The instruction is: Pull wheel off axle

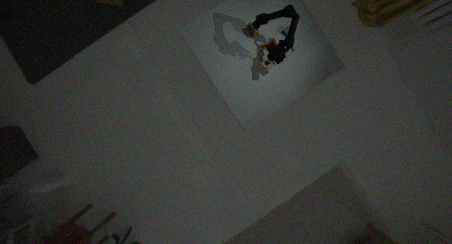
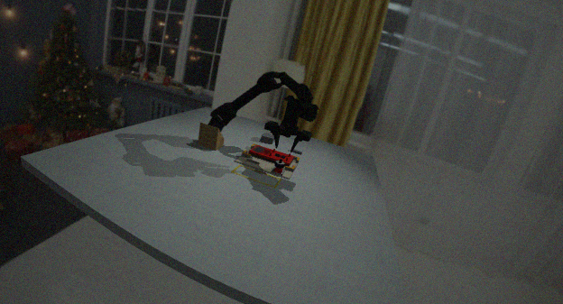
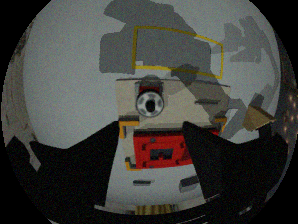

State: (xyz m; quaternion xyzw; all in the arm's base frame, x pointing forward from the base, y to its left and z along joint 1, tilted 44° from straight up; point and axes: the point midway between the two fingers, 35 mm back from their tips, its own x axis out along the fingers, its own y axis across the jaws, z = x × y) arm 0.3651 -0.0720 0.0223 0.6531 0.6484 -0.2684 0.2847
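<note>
The wheel is 7 cm below my gripper tip.
</note>
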